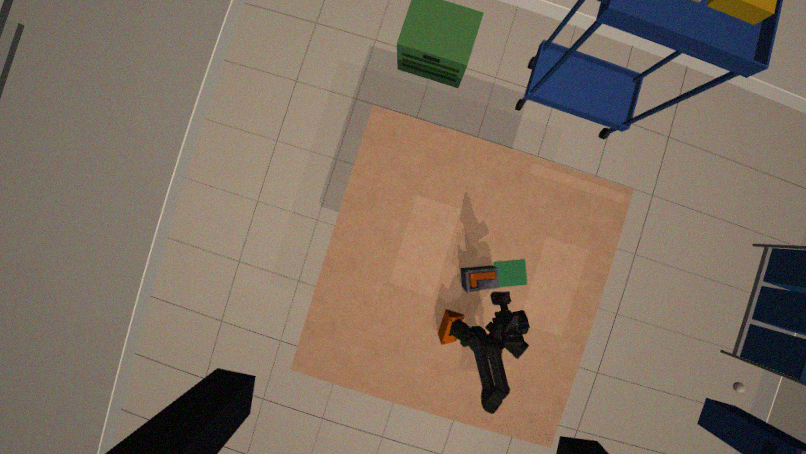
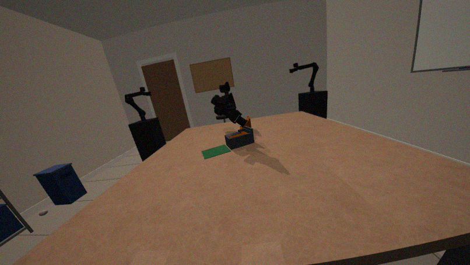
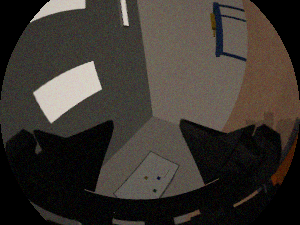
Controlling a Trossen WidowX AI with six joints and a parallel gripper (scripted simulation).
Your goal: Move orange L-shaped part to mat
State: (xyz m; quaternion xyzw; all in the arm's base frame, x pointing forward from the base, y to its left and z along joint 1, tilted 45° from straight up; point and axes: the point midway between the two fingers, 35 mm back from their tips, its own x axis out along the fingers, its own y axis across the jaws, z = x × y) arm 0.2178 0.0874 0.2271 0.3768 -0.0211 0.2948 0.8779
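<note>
Right now my gripper tip is 10 mm short of the orange L-shaped part, 20 mm to the right of it and 290 mm above it. Round my gripper tip: green mat (50 mm ahead, 140 mm to the right, 350 mm below).
</note>
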